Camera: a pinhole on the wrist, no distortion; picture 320 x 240 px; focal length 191.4 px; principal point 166.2 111.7 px. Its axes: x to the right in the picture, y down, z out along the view. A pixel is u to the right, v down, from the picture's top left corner.
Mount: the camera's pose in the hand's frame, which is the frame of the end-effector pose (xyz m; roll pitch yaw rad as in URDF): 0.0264 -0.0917 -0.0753 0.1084 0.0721 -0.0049
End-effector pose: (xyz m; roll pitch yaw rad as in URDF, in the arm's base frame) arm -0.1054 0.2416 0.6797 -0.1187 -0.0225 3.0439
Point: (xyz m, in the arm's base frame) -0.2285 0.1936 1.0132
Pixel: 198.8 186.3
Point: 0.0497 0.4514 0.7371
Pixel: outside the picture
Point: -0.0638 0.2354 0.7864
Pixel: 75.5 225.4
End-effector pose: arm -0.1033 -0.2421 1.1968 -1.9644 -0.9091 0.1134
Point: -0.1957 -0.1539 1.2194
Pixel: 67.4 105.4
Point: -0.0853 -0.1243 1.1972
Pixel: 144.0 207.0
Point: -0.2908 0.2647 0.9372
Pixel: 46.4 112.7
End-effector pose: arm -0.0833 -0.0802 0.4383 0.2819 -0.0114 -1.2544
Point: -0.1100 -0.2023 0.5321
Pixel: 239.4 193.5
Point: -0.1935 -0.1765 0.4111
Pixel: 216.9 38.2
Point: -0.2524 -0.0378 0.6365
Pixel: 76.4 135.7
